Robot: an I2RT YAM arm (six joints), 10 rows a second.
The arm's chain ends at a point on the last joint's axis. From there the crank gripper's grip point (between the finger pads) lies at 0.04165 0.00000 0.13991 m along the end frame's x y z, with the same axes.
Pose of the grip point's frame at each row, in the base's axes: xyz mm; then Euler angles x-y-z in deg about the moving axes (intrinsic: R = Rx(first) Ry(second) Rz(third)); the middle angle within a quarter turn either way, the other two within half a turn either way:
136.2, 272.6, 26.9, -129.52, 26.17, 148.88
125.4, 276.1, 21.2, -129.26, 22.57, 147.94
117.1, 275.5, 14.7, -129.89, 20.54, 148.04
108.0, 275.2, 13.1, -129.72, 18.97, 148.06
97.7, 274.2, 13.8, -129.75, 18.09, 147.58
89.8, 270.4, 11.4, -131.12, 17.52, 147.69
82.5, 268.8, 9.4, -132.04, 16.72, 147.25
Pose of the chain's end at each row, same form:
106.5, 177.3, 133.4, -129.52, 26.17, 148.88
104.3, 179.6, 128.7, -129.26, 22.57, 147.94
101.1, 179.6, 123.6, -129.89, 20.54, 148.04
95.9, 178.7, 121.9, -129.72, 18.97, 148.06
87.7, 177.8, 123.0, -129.75, 18.09, 147.58
81.3, 176.5, 122.9, -131.12, 17.52, 147.69
75.8, 176.9, 122.6, -132.04, 16.72, 147.25

